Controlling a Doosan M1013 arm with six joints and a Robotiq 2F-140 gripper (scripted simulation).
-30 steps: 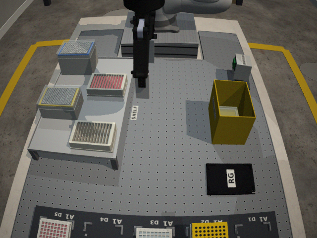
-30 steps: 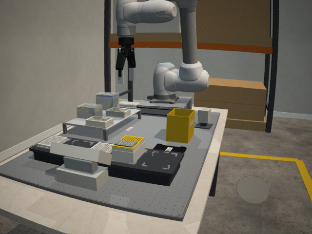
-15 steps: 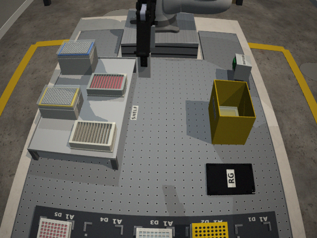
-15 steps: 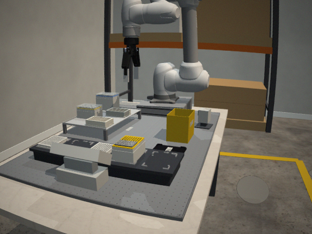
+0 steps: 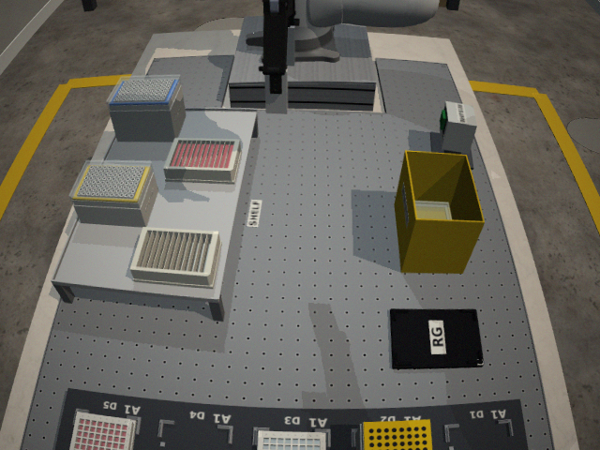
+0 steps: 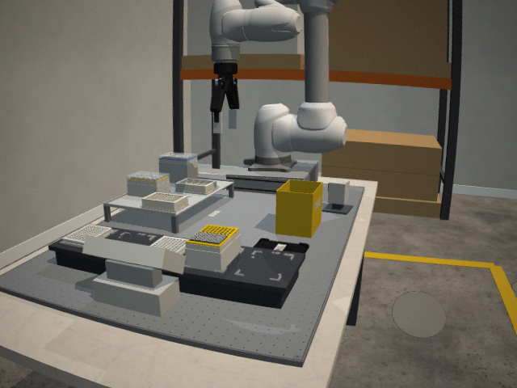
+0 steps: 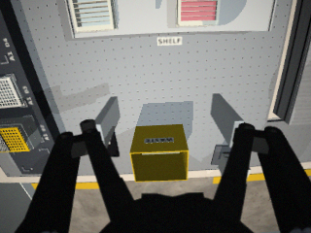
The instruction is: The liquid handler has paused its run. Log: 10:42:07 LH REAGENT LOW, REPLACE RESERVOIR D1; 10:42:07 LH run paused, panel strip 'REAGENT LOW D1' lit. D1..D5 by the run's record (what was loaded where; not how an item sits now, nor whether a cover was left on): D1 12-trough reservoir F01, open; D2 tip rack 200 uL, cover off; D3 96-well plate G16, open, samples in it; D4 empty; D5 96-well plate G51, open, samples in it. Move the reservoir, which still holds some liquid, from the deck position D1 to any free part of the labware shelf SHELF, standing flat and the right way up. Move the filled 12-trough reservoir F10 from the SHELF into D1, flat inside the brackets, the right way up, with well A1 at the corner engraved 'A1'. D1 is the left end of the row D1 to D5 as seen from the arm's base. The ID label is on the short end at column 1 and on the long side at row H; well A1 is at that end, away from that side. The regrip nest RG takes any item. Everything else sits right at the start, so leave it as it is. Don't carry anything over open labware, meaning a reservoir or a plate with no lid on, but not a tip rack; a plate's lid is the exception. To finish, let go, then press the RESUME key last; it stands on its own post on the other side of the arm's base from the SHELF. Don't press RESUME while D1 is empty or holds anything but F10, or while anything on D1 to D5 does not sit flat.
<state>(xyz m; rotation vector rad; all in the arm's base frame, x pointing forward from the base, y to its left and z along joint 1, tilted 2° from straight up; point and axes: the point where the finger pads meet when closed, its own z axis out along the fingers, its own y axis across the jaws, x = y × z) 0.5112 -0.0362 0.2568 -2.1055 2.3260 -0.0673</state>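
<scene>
The cream 12-trough reservoir is 240 mm below my hand, 140 mm to the right of it and 90 mm behind it. Round my hand: yellow bin: 270 mm below, 250 mm to the left, 40 mm ahead; then pale 12-trough reservoir: 240 mm below, 160 mm to the right, 120 mm ahead; then shelf: 250 mm below, 220 mm to the right, 40 mm behind.
</scene>
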